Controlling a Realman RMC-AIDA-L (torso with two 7-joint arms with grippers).
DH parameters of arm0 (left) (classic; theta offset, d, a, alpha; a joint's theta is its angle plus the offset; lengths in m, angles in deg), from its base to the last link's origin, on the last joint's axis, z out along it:
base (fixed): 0 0 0 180
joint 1: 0 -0.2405 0 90
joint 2: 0 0 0 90
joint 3: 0 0.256 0 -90
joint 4: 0 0 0 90
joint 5: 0 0.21 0 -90
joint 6: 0 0 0 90
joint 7: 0 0.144 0 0
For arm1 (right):
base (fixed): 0 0 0 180
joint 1: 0 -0.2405 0 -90
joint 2: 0 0 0 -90
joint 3: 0 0.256 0 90
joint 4: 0 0 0 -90
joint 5: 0 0.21 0 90
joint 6: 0 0 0 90
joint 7: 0 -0.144 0 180
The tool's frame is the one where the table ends.
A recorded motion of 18 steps. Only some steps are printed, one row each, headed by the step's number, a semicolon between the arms.
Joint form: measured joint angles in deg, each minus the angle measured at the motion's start. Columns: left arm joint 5, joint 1, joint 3, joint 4, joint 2, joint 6, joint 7; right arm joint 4, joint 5, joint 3, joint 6, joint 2, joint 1, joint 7.
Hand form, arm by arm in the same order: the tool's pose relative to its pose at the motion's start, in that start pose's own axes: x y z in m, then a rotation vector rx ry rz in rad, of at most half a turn. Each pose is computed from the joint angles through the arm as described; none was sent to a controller.
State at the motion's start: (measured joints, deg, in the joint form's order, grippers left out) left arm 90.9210 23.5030 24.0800 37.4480 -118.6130 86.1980 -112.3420; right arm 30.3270 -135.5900 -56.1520 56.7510 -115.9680 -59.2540 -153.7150
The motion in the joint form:
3: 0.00 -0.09 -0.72 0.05 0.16 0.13 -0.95; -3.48 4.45 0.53 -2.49 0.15 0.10 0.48
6: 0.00 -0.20 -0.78 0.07 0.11 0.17 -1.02; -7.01 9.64 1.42 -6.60 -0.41 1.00 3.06
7: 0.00 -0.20 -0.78 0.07 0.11 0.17 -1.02; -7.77 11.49 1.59 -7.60 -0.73 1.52 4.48
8: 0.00 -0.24 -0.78 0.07 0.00 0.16 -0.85; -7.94 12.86 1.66 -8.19 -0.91 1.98 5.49
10: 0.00 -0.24 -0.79 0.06 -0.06 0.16 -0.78; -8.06 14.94 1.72 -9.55 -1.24 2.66 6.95
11: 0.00 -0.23 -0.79 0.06 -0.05 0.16 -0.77; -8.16 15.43 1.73 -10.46 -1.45 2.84 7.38
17: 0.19 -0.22 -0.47 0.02 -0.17 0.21 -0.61; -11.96 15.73 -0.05 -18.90 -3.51 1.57 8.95
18: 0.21 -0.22 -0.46 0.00 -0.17 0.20 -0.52; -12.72 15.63 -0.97 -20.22 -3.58 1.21 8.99
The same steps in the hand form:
3: 0.0027 -0.0006 -0.0027 0.0036 0.0116 -0.0145; 0.0048 -0.0027 0.0059 -0.0345 -0.0253 0.0803
6: 0.0023 -0.0008 -0.0035 0.0046 0.0128 -0.0169; 0.0137 -0.0088 0.0144 -0.0602 -0.0732 0.1571
7: 0.0023 -0.0008 -0.0035 0.0046 0.0128 -0.0169; 0.0177 -0.0103 0.0169 -0.0704 -0.0873 0.1731
8: 0.0015 -0.0008 -0.0034 0.0047 0.0131 -0.0160; 0.0192 -0.0115 0.0177 -0.0777 -0.1011 0.1819
10: 0.0011 -0.0008 -0.0033 0.0043 0.0133 -0.0159; 0.0203 -0.0136 0.0187 -0.0835 -0.1293 0.1955
11: 0.0011 -0.0008 -0.0032 0.0042 0.0133 -0.0155; 0.0208 -0.0146 0.0197 -0.0793 -0.1414 0.1996
17: -0.0011 -0.0005 -0.0021 0.0023 0.0045 -0.0147; 0.0313 -0.0127 0.0390 -0.0053 -0.1674 0.1871
18: -0.0012 -0.0006 -0.0021 0.0026 0.0041 -0.0135; 0.0326 -0.0131 0.0414 0.0129 -0.1659 0.1749

